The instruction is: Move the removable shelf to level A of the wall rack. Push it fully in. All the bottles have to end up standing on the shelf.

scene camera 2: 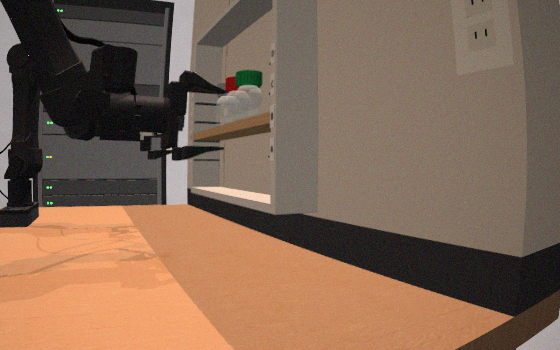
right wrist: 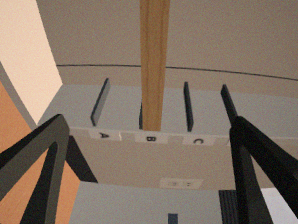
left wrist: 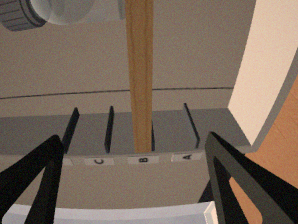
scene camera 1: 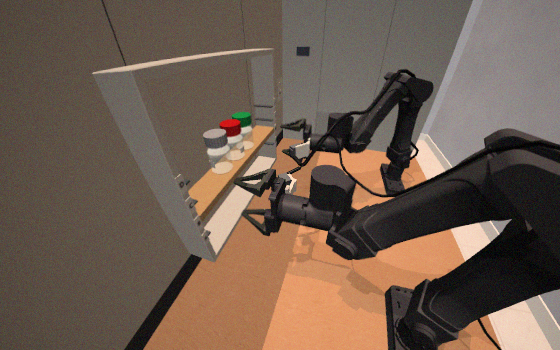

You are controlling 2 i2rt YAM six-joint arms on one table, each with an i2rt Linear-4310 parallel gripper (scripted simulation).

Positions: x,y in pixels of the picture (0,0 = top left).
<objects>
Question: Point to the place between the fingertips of my right gripper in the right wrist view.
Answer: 147,123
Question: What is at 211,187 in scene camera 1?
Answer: A wooden shelf.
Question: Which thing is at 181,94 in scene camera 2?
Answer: My right gripper.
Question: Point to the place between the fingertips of my left gripper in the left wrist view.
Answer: At 133,141
</objects>
